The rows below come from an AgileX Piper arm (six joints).
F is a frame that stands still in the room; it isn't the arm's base.
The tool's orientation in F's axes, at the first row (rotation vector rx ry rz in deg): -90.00 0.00 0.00
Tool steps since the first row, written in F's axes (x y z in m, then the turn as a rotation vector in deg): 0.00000 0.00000 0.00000 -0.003 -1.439 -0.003; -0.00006 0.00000 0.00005 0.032 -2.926 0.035; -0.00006 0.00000 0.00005 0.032 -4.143 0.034; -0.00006 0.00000 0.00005 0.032 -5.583 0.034; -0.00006 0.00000 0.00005 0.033 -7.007 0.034; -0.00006 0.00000 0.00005 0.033 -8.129 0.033; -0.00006 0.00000 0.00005 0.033 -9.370 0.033; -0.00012 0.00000 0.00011 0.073 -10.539 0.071; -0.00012 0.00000 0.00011 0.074 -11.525 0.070; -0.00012 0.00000 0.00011 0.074 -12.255 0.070; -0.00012 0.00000 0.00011 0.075 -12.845 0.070
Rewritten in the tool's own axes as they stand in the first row. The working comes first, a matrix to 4 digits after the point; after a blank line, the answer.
The tool's axes in the first row as the columns of a matrix, in F's axes (used below as rounded here):
1.0000 0.0000 0.0000
0.0000 0.0000 1.0000
0.0000 -1.0000 0.0000

0.00000 0.00000 0.00000 -0.003 0.003 -1.439; -0.00006 -0.00005 0.00000 0.032 -0.035 -2.926; -0.00006 -0.00005 0.00000 0.032 -0.034 -4.143; -0.00006 -0.00005 0.00000 0.032 -0.034 -5.583; -0.00006 -0.00005 0.00000 0.033 -0.034 -7.007; -0.00006 -0.00005 0.00000 0.033 -0.033 -8.129; -0.00006 -0.00005 0.00000 0.033 -0.033 -9.370; -0.00012 -0.00011 0.00000 0.073 -0.071 -10.539; -0.00012 -0.00011 0.00000 0.074 -0.070 -11.525; -0.00012 -0.00011 0.00000 0.074 -0.070 -12.255; -0.00012 -0.00011 0.00000 0.075 -0.070 -12.845
